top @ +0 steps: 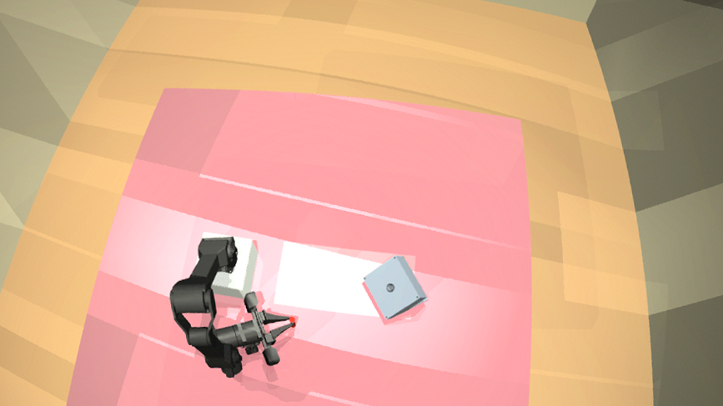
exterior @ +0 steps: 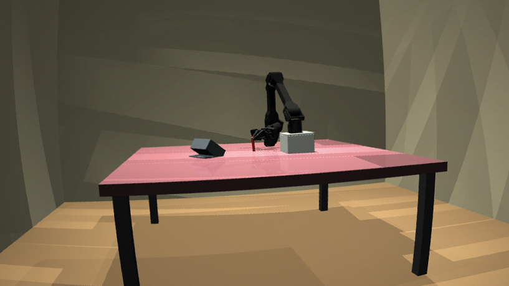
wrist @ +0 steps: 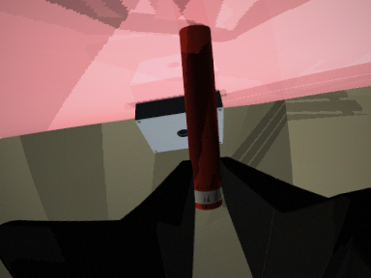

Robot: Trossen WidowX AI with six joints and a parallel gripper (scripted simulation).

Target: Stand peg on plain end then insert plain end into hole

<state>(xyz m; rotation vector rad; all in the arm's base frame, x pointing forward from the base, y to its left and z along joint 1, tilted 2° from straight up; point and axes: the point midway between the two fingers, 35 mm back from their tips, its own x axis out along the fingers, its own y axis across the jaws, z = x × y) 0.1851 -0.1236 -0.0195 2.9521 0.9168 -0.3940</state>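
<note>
My gripper tip is 10 mm above the red peg. Round my gripper tip: grey sloped panel: 230 mm ahead, 150 mm to the left, 30 mm below.
</note>
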